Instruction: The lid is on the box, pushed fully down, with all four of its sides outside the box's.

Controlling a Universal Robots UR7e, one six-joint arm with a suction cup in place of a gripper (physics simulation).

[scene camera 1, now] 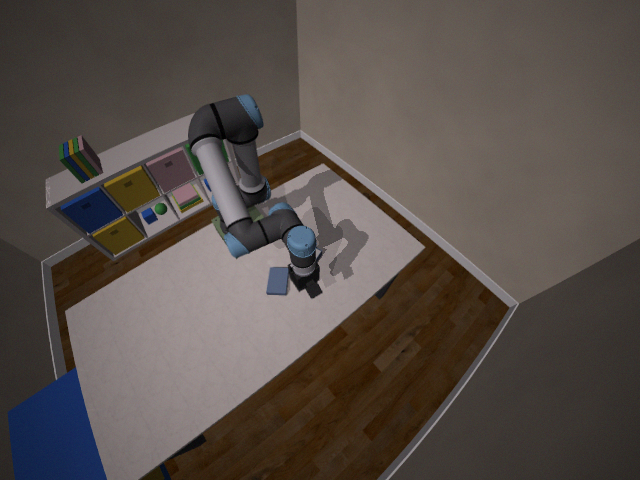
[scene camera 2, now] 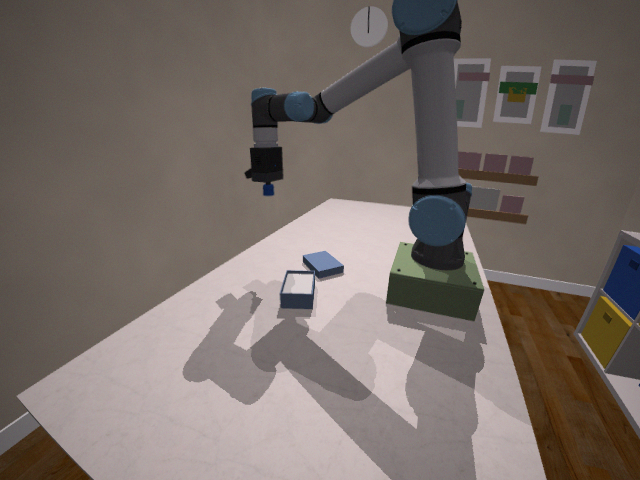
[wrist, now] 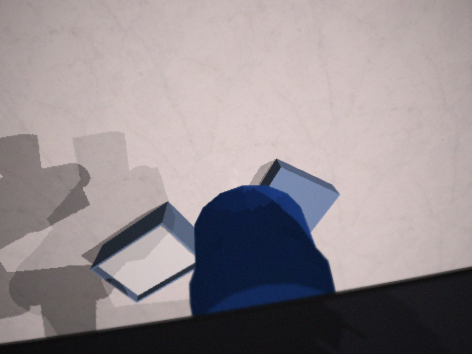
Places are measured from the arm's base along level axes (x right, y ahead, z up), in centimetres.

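Where they show: end effector, tool point: (scene camera 2: 268,194) (wrist: 250,234); arm's base, origin of the base link: (scene camera 2: 436,258).
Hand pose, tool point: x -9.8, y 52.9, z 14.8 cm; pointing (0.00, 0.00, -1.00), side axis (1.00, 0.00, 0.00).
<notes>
Things, the pixels of their top centre, and the offset from my tool point. Level surfaces: height alone.
- blue lid, middle of its top: (wrist: 284,220) (scene camera 2: 322,260) (scene camera 1: 277,279) dx +5.2, dy -17.2, dz -21.8 cm
- open-topped blue box, middle of its top: (wrist: 148,266) (scene camera 2: 298,281) dx -13.4, dy -19.5, dz -19.7 cm
- white table, its level: dz -24.4 cm
The blue lid (scene camera 1: 278,281) (scene camera 2: 323,262) (wrist: 304,194) lies flat on the table, its closed face up, beside the box and apart from it. The open-topped blue box (scene camera 2: 297,300) (wrist: 132,231) stands upright on the table, with a pale inside. In scene camera 1 the arm's wrist hides most of the box. My gripper, a blue suction cup (scene camera 2: 268,190) (wrist: 252,220), points down and hangs high above the table. It is open, with nothing on it. In the wrist view the cup covers part of the lid and a corner of the box.
The white table (scene camera 1: 170,351) (scene camera 2: 129,392) carries the arm's green base block (scene camera 2: 431,294), to the right of the box in scene camera 2. A shelf unit with coloured bins stands beyond the table's far edge. A blue surface (scene camera 1: 51,428) adjoins the table's near-left end.
</notes>
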